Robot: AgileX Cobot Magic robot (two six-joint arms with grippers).
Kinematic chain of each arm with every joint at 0, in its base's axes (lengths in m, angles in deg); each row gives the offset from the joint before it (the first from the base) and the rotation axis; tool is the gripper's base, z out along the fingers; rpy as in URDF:
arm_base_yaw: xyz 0 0 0.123 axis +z
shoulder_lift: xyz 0 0 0 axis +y
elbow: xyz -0.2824 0 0.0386 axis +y
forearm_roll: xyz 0.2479 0 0.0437 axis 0.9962 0 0.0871
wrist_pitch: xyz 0 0 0 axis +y
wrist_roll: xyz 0.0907 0 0.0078 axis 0.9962 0 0.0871
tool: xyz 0 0 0 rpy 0 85 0
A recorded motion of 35 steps. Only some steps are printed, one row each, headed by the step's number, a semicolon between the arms.
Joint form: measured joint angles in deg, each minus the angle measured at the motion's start. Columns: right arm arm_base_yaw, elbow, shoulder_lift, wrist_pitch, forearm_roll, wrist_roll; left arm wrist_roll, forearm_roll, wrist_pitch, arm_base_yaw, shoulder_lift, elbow.
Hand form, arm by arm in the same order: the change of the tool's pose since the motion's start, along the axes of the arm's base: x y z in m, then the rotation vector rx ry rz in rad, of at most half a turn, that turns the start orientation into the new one. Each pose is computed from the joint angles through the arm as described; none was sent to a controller.
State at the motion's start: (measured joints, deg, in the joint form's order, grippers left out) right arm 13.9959 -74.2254 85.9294 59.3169 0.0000 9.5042; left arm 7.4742 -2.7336 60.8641 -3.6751 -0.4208 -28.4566
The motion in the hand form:
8: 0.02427 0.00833 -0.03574 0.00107 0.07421 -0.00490; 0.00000 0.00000 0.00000 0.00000 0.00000 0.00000
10: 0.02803 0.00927 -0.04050 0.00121 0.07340 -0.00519; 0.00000 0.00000 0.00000 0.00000 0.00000 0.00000
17: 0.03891 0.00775 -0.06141 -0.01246 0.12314 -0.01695; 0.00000 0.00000 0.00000 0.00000 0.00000 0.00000
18: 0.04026 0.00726 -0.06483 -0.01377 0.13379 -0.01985; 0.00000 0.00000 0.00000 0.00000 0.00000 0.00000
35: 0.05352 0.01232 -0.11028 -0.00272 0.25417 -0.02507; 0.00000 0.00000 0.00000 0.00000 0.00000 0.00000
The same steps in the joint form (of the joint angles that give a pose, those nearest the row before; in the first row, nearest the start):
8: 0.15 -0.29 6.93 -2.53 1.02 0.25; 0.00 0.00 0.00 0.00 0.00 0.00
10: 0.15 -0.29 7.83 -3.48 1.02 0.25; 0.00 0.00 0.00 0.00 0.00 0.00
17: -0.51 -0.40 11.47 -4.05 0.92 0.25; 0.00 0.00 0.00 0.00 0.00 0.00
18: -0.66 -0.40 12.03 -4.00 0.99 0.25; 0.00 0.00 0.00 0.00 0.00 0.00
35: -0.90 -0.14 19.24 -4.89 3.63 -0.65; 0.00 0.00 0.00 0.00 0.00 0.00

